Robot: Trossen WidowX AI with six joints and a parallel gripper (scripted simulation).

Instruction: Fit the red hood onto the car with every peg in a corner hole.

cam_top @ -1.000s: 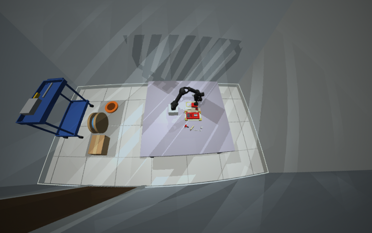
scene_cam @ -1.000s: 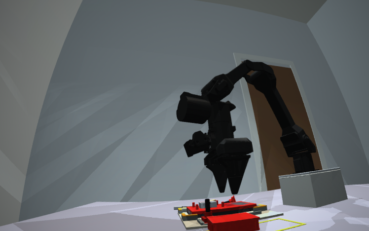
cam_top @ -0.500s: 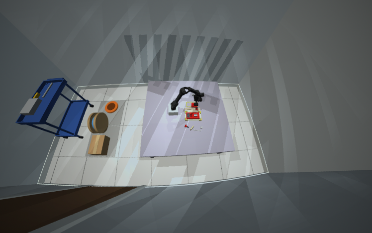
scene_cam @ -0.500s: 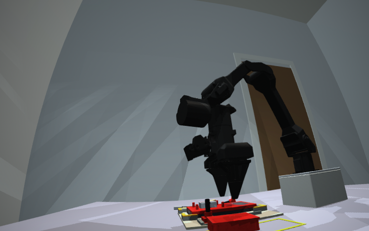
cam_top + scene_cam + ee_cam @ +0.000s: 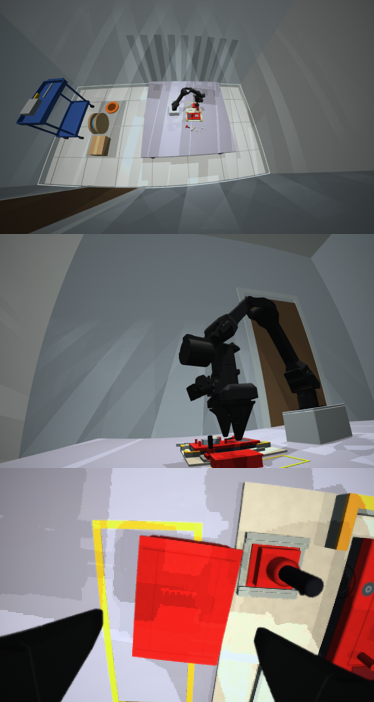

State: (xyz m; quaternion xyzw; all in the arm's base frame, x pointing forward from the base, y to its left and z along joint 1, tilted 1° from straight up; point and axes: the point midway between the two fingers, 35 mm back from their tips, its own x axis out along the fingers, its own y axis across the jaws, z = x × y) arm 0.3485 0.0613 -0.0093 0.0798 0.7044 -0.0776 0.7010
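Now: the red hood 40 mm below my gripper tip. Round my gripper tip: white wheel 210 mm to the left, 50 mm below, 30 mm ahead.
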